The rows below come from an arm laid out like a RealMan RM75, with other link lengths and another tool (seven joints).
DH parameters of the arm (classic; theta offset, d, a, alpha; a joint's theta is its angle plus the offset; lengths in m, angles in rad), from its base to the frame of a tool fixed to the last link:
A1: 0 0.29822 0 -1.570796
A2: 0 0 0 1.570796
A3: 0 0.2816 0 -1.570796
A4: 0 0 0 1.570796
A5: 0 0.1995 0 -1.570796
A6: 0 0 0 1.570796
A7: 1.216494 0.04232 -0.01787 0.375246
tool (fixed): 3.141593 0.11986 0 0
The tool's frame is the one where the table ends.
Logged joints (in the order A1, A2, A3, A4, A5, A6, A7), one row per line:
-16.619 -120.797 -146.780 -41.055 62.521 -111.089 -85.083
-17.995 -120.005 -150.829 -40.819 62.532 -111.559 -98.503
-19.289 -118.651 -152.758 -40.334 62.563 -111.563 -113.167
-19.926 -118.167 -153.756 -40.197 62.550 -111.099 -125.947
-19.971 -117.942 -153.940 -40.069 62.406 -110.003 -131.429
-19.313 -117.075 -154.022 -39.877 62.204 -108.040 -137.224
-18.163 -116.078 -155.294 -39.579 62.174 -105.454 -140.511
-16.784 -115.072 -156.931 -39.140 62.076 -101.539 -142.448
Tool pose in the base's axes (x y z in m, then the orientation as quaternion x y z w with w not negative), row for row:
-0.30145 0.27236 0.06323 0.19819 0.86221 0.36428 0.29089
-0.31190 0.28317 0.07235 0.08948 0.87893 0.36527 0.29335
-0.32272 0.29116 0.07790 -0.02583 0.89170 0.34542 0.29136
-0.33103 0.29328 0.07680 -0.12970 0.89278 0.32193 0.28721
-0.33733 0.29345 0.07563 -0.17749 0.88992 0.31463 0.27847
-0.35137 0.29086 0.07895 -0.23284 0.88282 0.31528 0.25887
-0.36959 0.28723 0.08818 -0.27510 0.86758 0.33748 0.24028
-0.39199 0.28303 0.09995 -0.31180 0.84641 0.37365 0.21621
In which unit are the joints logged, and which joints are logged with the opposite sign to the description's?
The joints are logged in degrees. Opposite sign: A5, A6.
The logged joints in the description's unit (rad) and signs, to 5 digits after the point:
-0.29006 -2.10831 -2.56179 -0.71654 -1.09120 1.93887 -1.48498
-0.31407 -2.09448 -2.63246 -0.71243 -1.09139 1.94707 -1.71920
-0.33666 -2.07085 -2.66613 -0.70396 -1.09193 1.94714 -1.97514
-0.34777 -2.06240 -2.68355 -0.70157 -1.09170 1.93904 -2.19819
-0.34856 -2.05848 -2.68676 -0.69934 -1.08919 1.91991 -2.29387
-0.33708 -2.04334 -2.68819 -0.69598 -1.08566 1.88565 -2.39501
-0.31700 -2.02594 -2.71039 -0.69078 -1.08514 1.84052 -2.45238
-0.29294 -2.00839 -2.73896 -0.68312 -1.08343 1.77219 -2.48619

